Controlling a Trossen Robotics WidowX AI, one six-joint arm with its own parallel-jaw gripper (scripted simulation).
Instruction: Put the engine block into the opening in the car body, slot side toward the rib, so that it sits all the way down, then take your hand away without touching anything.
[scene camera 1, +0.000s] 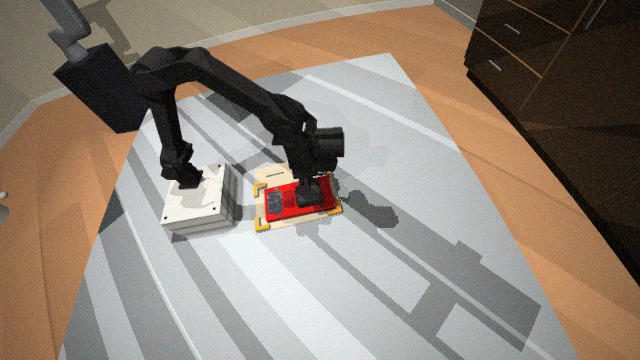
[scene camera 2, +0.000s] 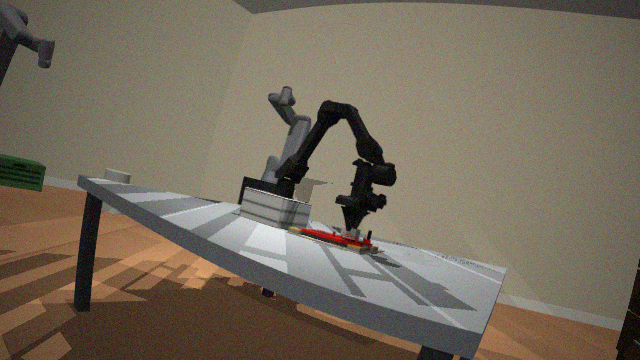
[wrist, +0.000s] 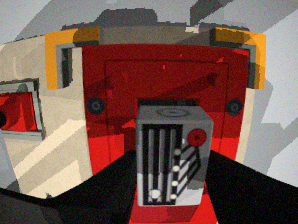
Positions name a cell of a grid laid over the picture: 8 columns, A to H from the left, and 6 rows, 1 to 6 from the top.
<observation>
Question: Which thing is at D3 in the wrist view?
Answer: A red car body.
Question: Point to a grey engine block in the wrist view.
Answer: At E4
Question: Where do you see my gripper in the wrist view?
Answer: At E5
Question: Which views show my gripper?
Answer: Scene camera 1, scene camera 2 and the wrist view: all of them.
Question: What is my gripper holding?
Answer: A grey engine block.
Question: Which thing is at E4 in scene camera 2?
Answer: My gripper.
</observation>
